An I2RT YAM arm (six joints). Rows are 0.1 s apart.
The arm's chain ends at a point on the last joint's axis. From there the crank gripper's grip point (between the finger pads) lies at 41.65 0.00 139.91 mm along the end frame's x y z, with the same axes.
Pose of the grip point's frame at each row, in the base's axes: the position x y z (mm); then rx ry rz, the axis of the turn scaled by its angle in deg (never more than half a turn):
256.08, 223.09, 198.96, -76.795, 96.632, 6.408
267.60, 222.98, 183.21, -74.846, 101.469, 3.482
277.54, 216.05, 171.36, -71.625, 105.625, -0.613
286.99, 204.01, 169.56, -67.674, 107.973, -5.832
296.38, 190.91, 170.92, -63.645, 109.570, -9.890
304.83, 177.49, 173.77, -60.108, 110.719, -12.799
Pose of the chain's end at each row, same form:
170.04, 171.50, 305.00, -76.795, 96.632, 6.408
181.59, 181.67, 293.69, -74.846, 101.469, 3.482
189.51, 186.07, 283.88, -71.625, 105.625, -0.613
194.17, 185.50, 280.70, -67.674, 107.973, -5.832
199.82, 181.49, 279.99, -63.645, 109.570, -9.890
205.81, 174.91, 281.00, -60.108, 110.719, -12.799

